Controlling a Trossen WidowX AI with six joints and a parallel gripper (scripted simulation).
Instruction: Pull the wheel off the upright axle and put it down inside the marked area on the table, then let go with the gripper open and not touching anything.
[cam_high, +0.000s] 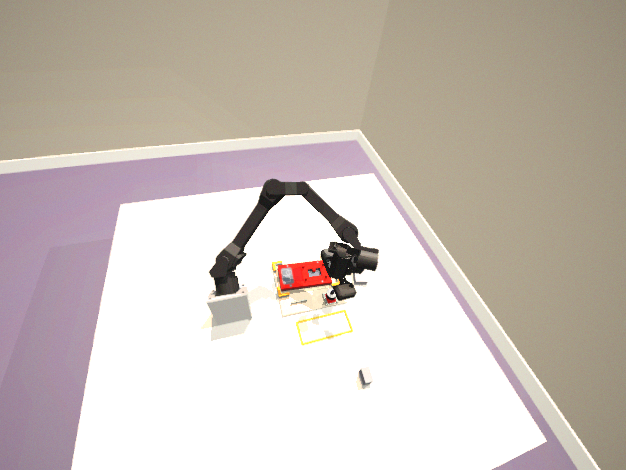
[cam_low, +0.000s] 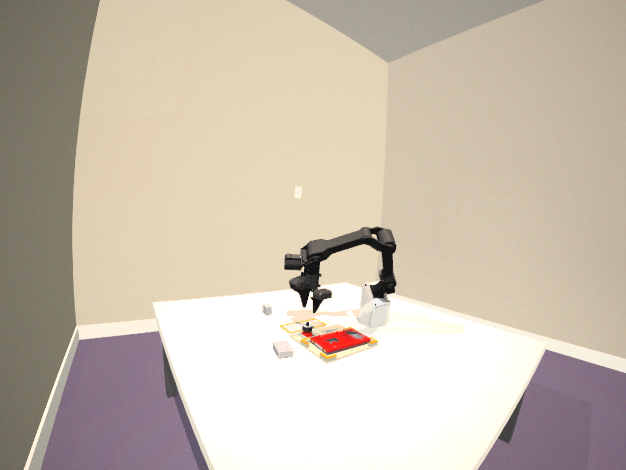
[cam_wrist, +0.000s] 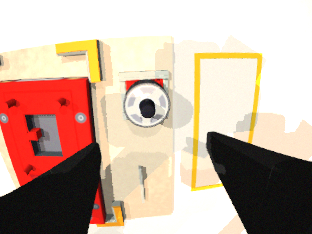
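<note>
The dark wheel lies 7 cm below my gripper tip. The rest, counted from my gripper tip: axle 7 cm below, 1 cm ahead.
</note>
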